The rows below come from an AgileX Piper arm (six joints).
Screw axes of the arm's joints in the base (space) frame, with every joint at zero. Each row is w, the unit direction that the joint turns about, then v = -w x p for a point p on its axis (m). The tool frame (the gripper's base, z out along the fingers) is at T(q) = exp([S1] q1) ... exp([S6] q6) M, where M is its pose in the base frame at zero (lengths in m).
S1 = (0, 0, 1, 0, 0, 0)
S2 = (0, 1, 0, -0.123, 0, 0)
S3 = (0, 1, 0, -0.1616, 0, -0.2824)
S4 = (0.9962, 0, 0.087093, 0, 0.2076, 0)
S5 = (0, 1, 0, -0.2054, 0, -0.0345)
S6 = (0.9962, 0, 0.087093, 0, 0.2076, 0)
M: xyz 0.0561 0 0.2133 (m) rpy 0 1.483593 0 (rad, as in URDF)
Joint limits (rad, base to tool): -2.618..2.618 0..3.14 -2.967..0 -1.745..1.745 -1.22..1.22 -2.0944..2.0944
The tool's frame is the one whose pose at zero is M.
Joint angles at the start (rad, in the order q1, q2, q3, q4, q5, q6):
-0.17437 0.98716 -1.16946 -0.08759 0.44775 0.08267
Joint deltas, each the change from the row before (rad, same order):
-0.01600 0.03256 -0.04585 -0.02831 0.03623 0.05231
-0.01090 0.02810 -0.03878 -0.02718 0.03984 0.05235
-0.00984 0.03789 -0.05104 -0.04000 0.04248 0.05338
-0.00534 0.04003 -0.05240 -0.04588 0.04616 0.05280
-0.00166 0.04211 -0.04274 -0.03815 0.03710 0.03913
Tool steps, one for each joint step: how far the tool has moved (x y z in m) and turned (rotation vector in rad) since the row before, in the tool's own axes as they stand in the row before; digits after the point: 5 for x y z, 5 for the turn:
-0.00620 -0.00455 0.00588 0.03206 0.02121 0.03060
-0.00438 -0.00352 0.00514 0.02949 0.02620 0.03150
-0.00661 -0.00369 0.00702 0.03786 0.02352 0.02260
-0.00638 -0.00296 0.00758 0.04076 0.02522 0.01745
-0.00392 -0.00138 0.00987 0.03435 0.02763 0.00889

